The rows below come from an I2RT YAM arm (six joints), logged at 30 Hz.
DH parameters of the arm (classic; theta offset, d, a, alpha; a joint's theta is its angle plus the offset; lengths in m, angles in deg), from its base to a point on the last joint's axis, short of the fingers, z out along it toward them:
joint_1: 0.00 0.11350 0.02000 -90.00
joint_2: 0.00 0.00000 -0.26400 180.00
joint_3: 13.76 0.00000 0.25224 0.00
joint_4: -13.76 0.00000 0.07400 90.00
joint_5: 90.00 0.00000 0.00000 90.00
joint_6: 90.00 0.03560 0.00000 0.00
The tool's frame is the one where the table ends.
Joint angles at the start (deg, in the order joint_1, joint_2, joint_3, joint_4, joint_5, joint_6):
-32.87, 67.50, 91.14, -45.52, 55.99, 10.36
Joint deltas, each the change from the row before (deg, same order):
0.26, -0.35, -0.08, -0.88, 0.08, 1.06
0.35, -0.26, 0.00, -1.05, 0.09, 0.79
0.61, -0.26, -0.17, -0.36, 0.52, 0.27
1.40, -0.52, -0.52, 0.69, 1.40, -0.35
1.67, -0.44, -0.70, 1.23, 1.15, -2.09
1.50, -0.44, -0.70, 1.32, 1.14, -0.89
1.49, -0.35, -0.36, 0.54, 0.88, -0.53
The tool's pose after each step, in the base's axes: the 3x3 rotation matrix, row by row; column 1 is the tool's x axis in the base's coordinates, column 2 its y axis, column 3 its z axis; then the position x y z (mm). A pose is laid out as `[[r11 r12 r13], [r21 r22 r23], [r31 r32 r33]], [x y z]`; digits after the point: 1 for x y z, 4 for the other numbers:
[[-0.1284 0.9916 -0.0127], [0.2134 0.0151 -0.9769], [-0.9685 -0.1282 -0.2135]], [155.8 -134.8 475.0]
[[-0.1273 0.9918 -0.0108], [0.2196 0.0176 -0.9754], [-0.9672 -0.1266 -0.2201]], [154.6 -132.6 474.3]
[[-0.1289 0.9916 -0.0098], [0.2189 0.0188 -0.9756], [-0.9672 -0.1279 -0.2195]], [154.4 -130.1 473.8]
[[-0.1302 0.9915 -0.0067], [0.2045 0.0202 -0.9787], [-0.9702 -0.1287 -0.2054]], [155.2 -125.5 474.2]
[[-0.1577 0.9875 0.0058], [0.1875 0.0357 -0.9816], [-0.9695 -0.1537 -0.1907]], [157.7 -120.7 474.1]
[[-0.1618 0.9867 0.0157], [0.1710 0.0437 -0.9843], [-0.9719 -0.1565 -0.1758]], [159.6 -116.4 474.2]
[[-0.1671 0.9855 0.0282], [0.1599 0.0553 -0.9856], [-0.9729 -0.1602 -0.1669]], [161.1 -111.7 474.4]

